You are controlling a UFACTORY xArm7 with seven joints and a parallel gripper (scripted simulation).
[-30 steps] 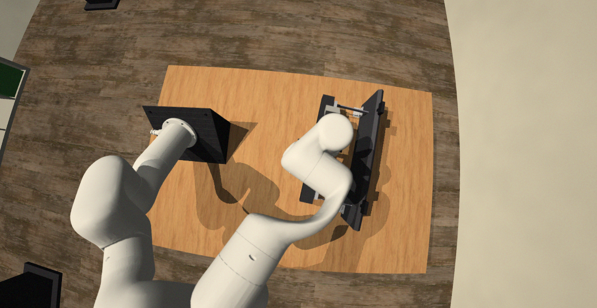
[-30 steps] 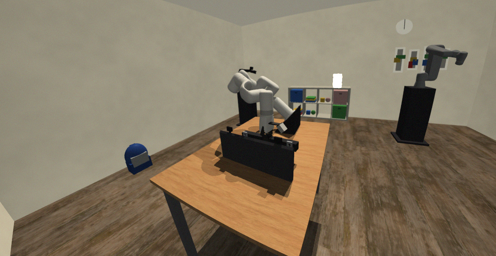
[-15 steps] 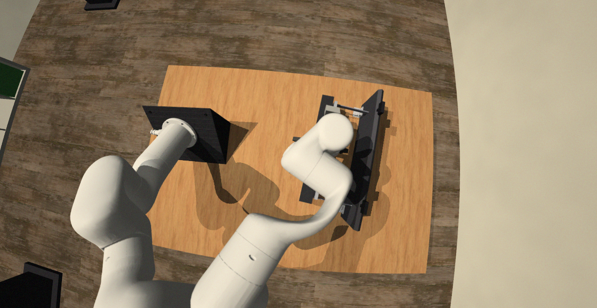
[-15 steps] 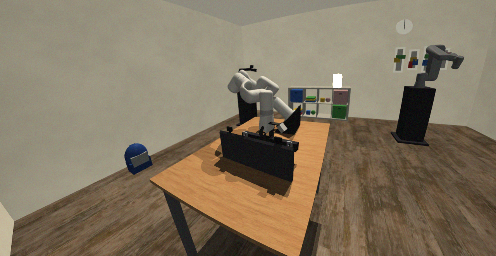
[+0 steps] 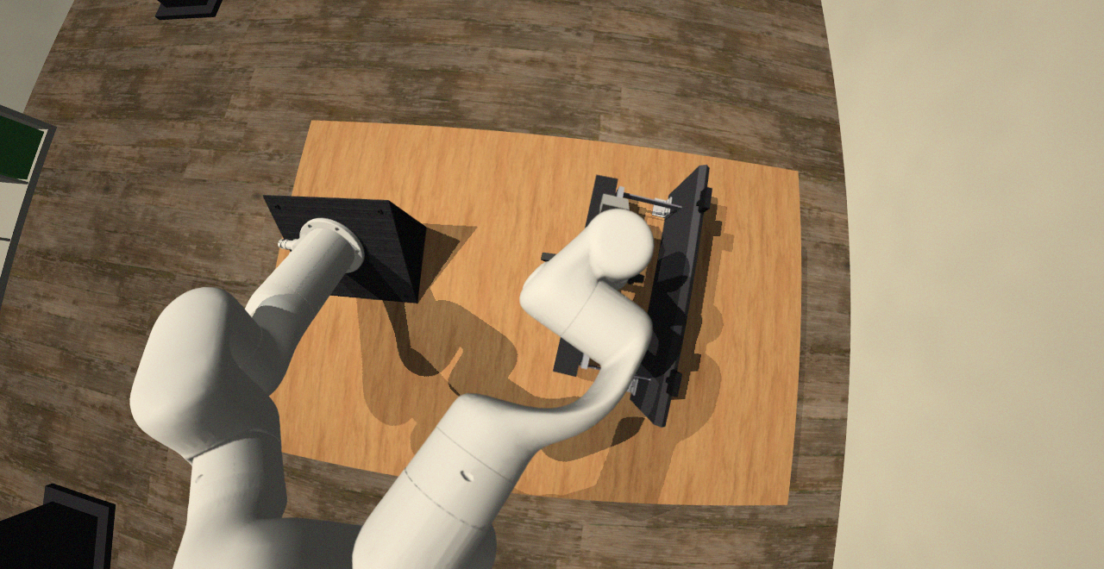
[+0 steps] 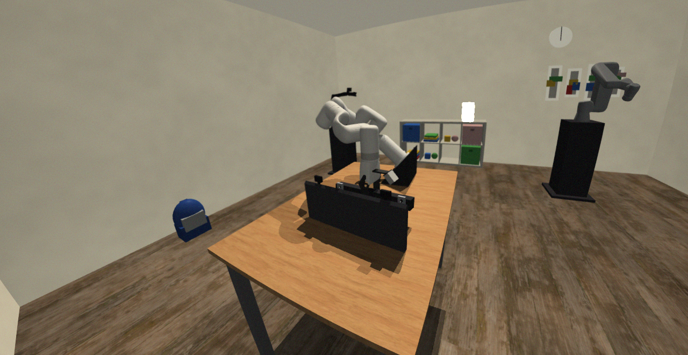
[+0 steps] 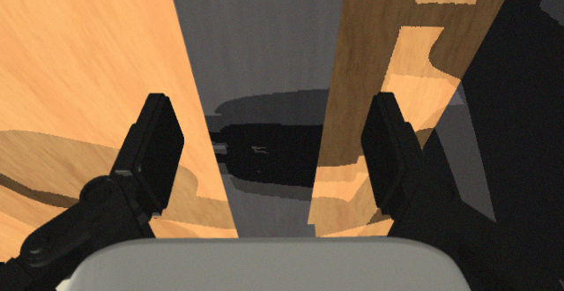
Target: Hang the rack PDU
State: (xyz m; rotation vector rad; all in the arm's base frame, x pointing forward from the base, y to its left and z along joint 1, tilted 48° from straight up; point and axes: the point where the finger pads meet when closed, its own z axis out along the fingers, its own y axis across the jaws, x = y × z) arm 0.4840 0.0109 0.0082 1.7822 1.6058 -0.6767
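My gripper is now 2 cm short of the rack PDU and 1 cm above it. Round my hand: upright panel (16 cm ahead, 2 cm to the right, 2 cm below).
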